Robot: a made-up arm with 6 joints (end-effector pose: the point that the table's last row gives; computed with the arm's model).
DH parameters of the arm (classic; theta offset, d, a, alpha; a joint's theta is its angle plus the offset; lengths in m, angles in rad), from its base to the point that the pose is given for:
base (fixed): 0 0.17 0 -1.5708
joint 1: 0 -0.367 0.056 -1.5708
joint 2: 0 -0.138 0.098 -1.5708
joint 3: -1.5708 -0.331 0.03 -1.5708
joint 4: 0 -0.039 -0.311 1.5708
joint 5: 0 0.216 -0.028 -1.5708
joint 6: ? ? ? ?
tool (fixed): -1.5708 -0.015 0 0
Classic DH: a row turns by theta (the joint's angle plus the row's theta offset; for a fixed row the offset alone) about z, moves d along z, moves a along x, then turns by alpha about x.
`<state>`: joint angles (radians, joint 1 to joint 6).
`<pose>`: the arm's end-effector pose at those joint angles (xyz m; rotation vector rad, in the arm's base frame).
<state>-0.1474 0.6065 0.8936 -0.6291 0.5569 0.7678</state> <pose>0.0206 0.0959 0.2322 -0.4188 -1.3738 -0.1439</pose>
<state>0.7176 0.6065 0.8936 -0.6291 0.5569 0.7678</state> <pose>0.0607 0.0959 0.1946 -0.4108 -0.5222 0.0419</pose>
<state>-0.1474 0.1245 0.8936 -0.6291 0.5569 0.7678</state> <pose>-0.1886 0.0309 0.2011 -0.1405 -1.4451 0.2971</pose>
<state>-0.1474 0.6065 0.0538 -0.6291 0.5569 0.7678</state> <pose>0.0303 0.0570 0.5490 -0.0063 -0.6407 -0.2342</pose>
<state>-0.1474 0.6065 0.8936 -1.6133 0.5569 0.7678</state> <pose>0.2542 0.2063 0.1698 -1.2704 -0.8072 -0.4637</pose>
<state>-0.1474 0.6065 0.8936 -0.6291 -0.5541 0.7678</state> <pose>-0.0139 0.2939 0.4359 0.1946 -0.6728 -0.8495</pose>
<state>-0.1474 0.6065 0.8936 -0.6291 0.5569 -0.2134</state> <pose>0.0691 0.0183 0.2335 -1.2261 -1.2281 -0.8311</pose>
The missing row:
joint 6: 1.5708 -0.258 0.096 -1.5708
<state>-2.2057 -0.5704 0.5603 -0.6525 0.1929 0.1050</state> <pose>0.0784 -0.1824 -0.2862 -0.8111 -2.9799 -0.1405</pose>
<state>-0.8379 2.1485 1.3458 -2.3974 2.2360 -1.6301</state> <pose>0.1034 -0.7958 0.7499 2.5156 -0.8605 -0.7024</pose>
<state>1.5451 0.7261 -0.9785 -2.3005 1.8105 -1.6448</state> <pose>0.1349 -0.1089 -0.4151 -0.3809 -0.4771 1.6856</pose>
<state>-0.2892 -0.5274 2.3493 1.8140 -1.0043 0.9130</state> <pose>0.3878 -0.3417 0.5846 -0.0211 0.0102 2.6800</pose>
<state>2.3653 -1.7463 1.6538 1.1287 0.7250 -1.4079</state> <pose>0.0867 -0.0998 0.3002 1.0693 0.9912 -1.2944</pose>
